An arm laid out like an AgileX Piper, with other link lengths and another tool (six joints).
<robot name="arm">
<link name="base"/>
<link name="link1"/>
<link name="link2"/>
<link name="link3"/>
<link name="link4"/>
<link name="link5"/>
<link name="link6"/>
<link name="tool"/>
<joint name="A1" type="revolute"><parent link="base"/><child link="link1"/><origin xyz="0 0 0.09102"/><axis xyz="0 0 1"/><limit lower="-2.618" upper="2.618"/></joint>
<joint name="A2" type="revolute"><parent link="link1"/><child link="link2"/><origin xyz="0 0 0"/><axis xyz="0 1 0"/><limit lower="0" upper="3.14"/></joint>
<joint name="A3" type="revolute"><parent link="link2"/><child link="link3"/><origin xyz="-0.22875 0 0.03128"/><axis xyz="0 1 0"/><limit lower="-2.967" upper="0"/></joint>
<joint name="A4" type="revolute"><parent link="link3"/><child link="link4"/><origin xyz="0.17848 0 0.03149"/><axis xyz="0.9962 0 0.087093"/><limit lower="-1.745" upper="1.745"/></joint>
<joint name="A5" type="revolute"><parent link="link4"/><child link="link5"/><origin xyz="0 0 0"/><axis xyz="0 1 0"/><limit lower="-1.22" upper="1.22"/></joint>
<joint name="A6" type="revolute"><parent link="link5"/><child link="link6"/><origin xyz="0.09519 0 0.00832"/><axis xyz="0.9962 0 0.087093"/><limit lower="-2.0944" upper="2.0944"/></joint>
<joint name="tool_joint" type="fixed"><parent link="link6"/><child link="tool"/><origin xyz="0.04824 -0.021 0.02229" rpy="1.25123 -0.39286 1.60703"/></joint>
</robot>
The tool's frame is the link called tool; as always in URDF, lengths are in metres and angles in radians.
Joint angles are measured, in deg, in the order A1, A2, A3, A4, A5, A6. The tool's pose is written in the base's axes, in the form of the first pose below.
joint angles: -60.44 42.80 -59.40 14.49 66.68 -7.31
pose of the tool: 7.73 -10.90 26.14 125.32 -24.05 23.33
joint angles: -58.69 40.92 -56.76 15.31 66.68 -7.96
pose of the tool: 7.93 -10.06 25.32 126.02 -24.30 25.53
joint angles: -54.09 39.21 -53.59 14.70 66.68 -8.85
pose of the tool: 8.32 -9.03 24.15 127.24 -23.00 30.05
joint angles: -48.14 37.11 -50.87 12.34 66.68 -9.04
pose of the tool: 8.42 -8.00 23.22 127.59 -20.60 35.24
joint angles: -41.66 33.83 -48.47 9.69 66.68 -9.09
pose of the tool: 8.24 -6.86 22.66 126.33 -18.19 41.30
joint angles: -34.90 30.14 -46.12 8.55 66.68 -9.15
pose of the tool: 8.09 -5.53 22.17 124.78 -17.25 48.18
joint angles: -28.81 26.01 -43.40 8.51 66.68 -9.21
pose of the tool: 7.79 -4.19 21.52 123.30 -17.33 54.74
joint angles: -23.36 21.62 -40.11 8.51 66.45 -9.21
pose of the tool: 7.34 -3.08 20.60 121.92 -17.49 60.57
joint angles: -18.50 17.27 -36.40 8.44 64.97 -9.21
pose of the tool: 6.99 -2.30 19.67 119.73 -17.73 65.87
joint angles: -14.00 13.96 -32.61 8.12 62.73 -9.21
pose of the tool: 6.91 -1.80 18.69 117.89 -17.74 70.50
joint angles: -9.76 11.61 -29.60 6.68 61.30 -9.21
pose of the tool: 6.84 -1.59 17.79 116.97 -16.57 74.27
